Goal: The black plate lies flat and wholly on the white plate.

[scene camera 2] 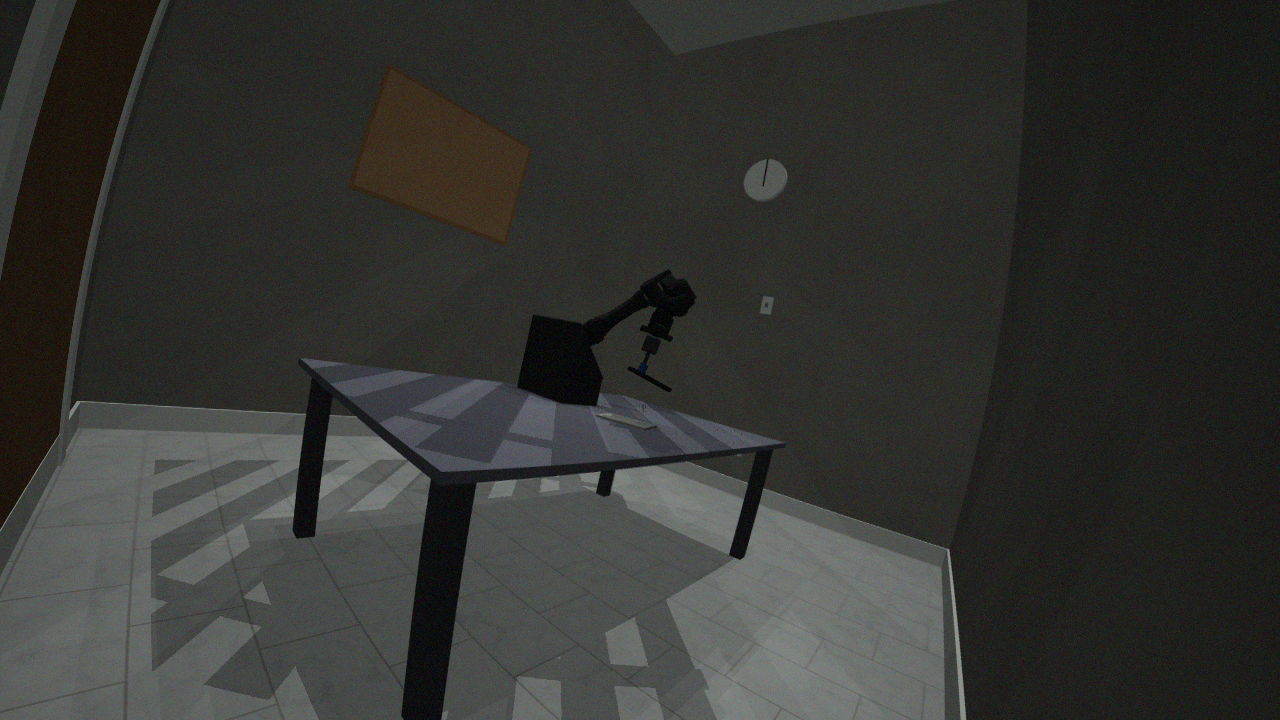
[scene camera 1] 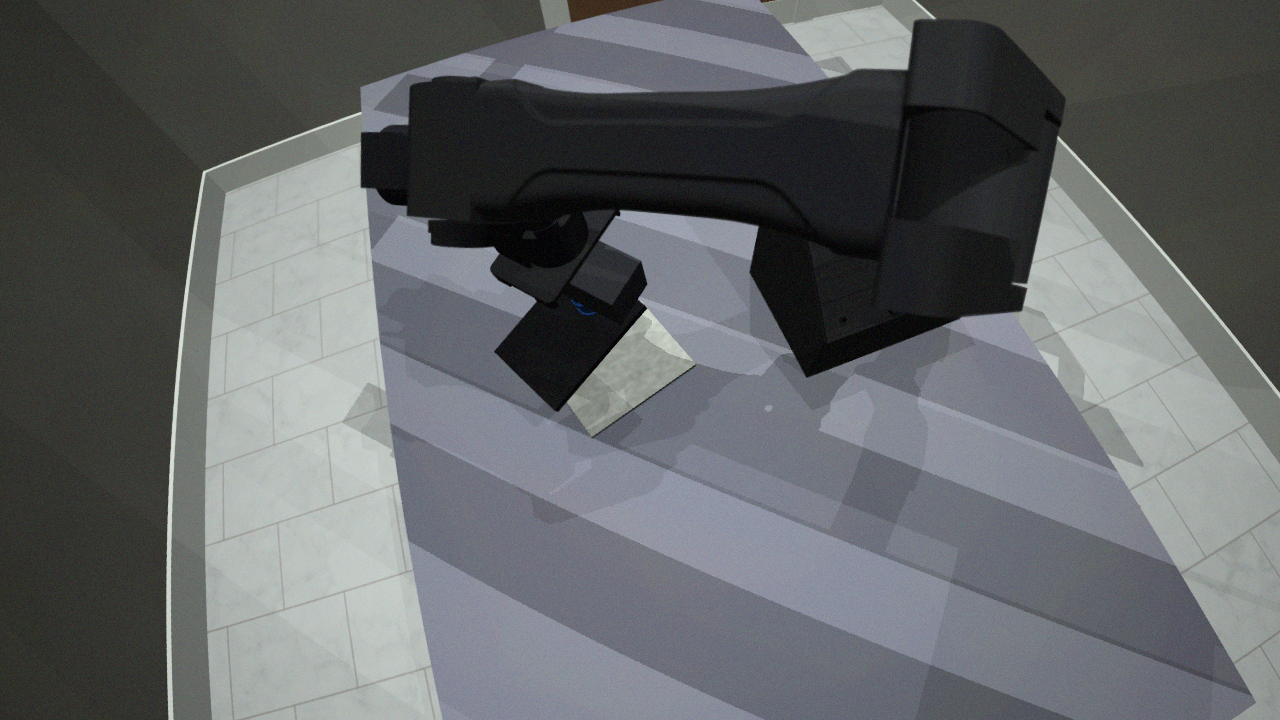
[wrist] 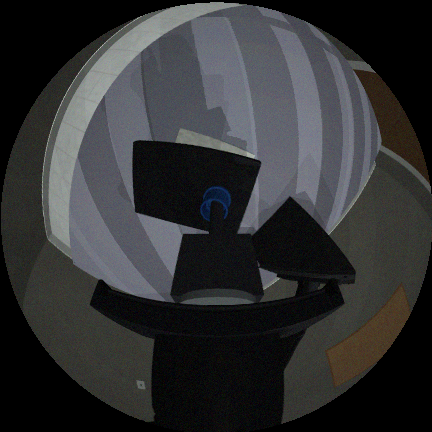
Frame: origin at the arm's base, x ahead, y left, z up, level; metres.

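Seen in the pictures: hand at its tool point: [scene camera 2: 639, 374] [wrist: 216, 193]; arm's base at its link origin: [scene camera 2: 571, 350] [wrist: 309, 278].
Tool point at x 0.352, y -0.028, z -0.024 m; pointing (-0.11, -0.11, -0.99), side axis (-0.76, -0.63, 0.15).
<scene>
Offsets run from my tool point to a thing's middle. Level surfaces: height alone.
My gripper [scene camera 1: 583, 308] [scene camera 2: 642, 368] [wrist: 215, 202], a small blue suction cup, is shut on the black plate {0.031 m ahead, 0.016 m left, 0.006 m down} [scene camera 1: 553, 360] [scene camera 2: 658, 384] [wrist: 170, 175]. It holds the plate off-centre, in the air clear of the table. The black plate is tilted in scene camera 2, its right end lower. The white plate {0.012 m back, 0.004 m left, 0.150 m down} [scene camera 1: 633, 374] [scene camera 2: 626, 420] [wrist: 192, 137] lies flat on the table below, apart from the black plate. In scene camera 1 and the wrist view the black plate covers part of the white plate.
The striped light and shadow falls across the grey-blue table {0.153 m down} [scene camera 1: 671, 573] [scene camera 2: 402, 407] [wrist: 272, 75]. The dark arm base [scene camera 1: 792, 295] [scene camera 2: 559, 358] [wrist: 302, 240] stands on the table near the white plate. The arm's forearm [scene camera 1: 671, 134] crosses above the table in scene camera 1.
</scene>
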